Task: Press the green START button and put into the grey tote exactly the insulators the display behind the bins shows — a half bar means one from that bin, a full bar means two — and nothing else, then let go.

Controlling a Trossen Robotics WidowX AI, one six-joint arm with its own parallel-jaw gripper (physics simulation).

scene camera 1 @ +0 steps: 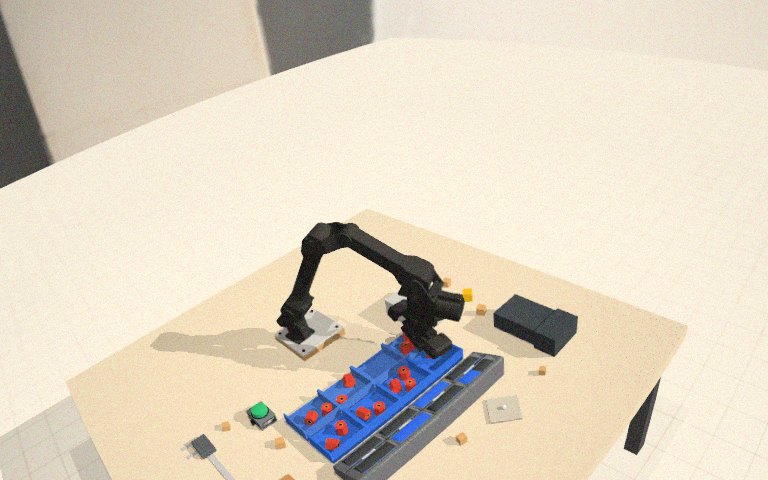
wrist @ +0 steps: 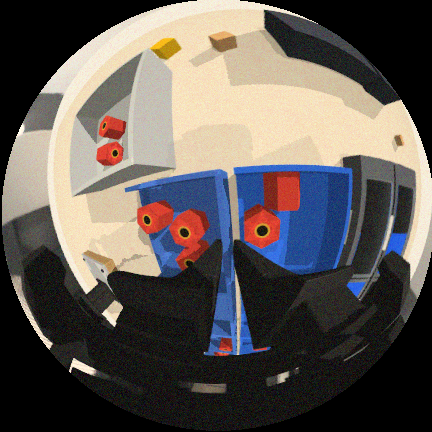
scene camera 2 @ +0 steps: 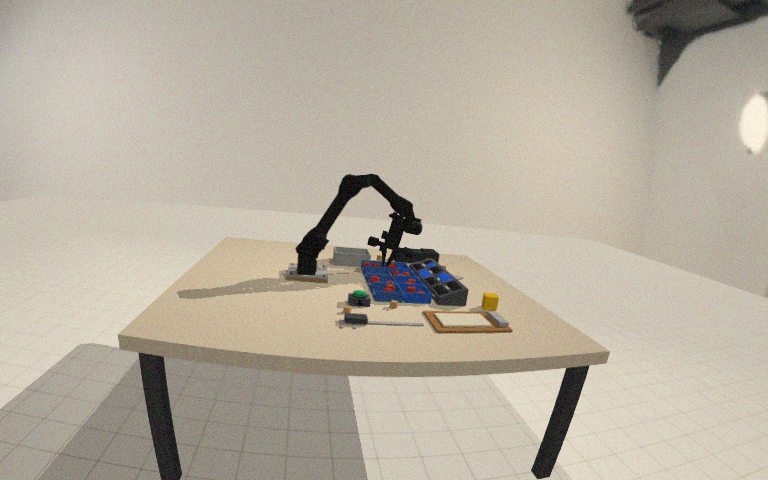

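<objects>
I can see my gripper in the wrist view point(226, 244), and scene camera 1 and scene camera 2 show it too. On my gripper, point(scene camera 1: 408, 320) and point(scene camera 2: 392, 238) are the same spot.
</objects>
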